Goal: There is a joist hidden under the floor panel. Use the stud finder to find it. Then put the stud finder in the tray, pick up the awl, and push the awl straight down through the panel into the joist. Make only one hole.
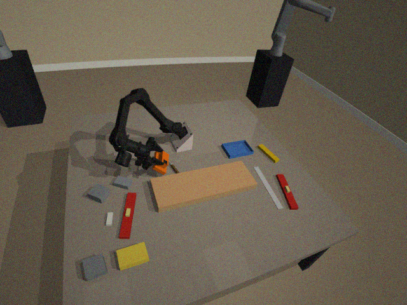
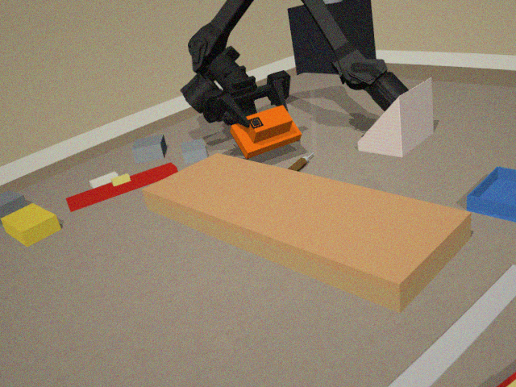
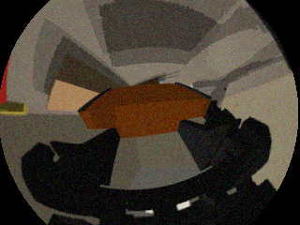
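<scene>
My gripper tip is 90 mm above the awl, 50 mm to the right of it and 20 mm past it. From my gripper tip the other things lie so: small white piece 300 mm to the right, 230 mm ahead, 90 mm below; then blue tray 480 mm to the left, 80 mm below, 60 mm behind; then orange stud finder 10 mm to the right, 10 mm below, 10 mm ahead.
</scene>
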